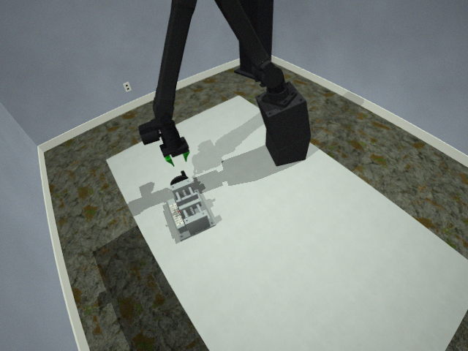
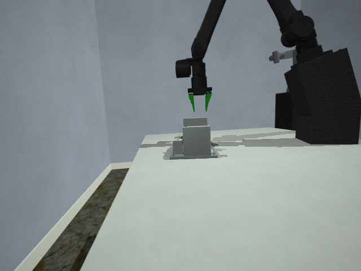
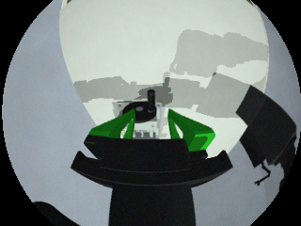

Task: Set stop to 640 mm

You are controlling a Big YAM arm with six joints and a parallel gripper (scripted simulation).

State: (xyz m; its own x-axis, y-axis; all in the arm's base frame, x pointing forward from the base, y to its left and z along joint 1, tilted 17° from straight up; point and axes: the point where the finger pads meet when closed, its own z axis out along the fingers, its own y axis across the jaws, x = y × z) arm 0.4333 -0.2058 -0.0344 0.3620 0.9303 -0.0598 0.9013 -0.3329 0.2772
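Now: hand 2 cm short of the handwheel, 2 cm to the right of it and 7 cm above it.
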